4 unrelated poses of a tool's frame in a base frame.
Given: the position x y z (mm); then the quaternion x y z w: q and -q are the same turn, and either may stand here.
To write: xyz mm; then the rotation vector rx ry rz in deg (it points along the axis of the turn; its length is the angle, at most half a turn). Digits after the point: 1 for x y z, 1 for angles.
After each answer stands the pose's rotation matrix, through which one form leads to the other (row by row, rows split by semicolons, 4 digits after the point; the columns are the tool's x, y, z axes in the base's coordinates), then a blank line. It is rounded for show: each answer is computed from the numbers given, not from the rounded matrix.
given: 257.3, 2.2, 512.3, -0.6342, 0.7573, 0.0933, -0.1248
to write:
257.3, 2.2, 512.3, 105.9, -126.4, -15.6
-0.1644 -0.9373 -0.3074; -0.9839 0.1782 -0.0170; 0.0707 0.2996 -0.9514

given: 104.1, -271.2, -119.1, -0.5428, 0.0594, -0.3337, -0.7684
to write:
104.1, -271.2, -119.1, 67.5, -7.4, 41.5
0.7702 -0.5773 0.2710; 0.4484 0.1880 -0.8739; 0.4536 0.7946 0.4037

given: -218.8, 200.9, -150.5, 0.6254, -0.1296, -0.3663, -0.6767
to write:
-218.8, 200.9, -150.5, -80.5, 16.7, 47.2
0.6981 -0.6578 -0.2828; 0.3336 -0.0506 0.9413; -0.6336 -0.7515 0.1842

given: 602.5, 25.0, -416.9, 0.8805, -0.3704, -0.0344, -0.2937
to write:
602.5, 25.0, -416.9, -134.3, 56.5, 5.2
0.7232 -0.6725 0.1570; -0.6321 -0.5531 0.5427; -0.2782 -0.4918 -0.8251

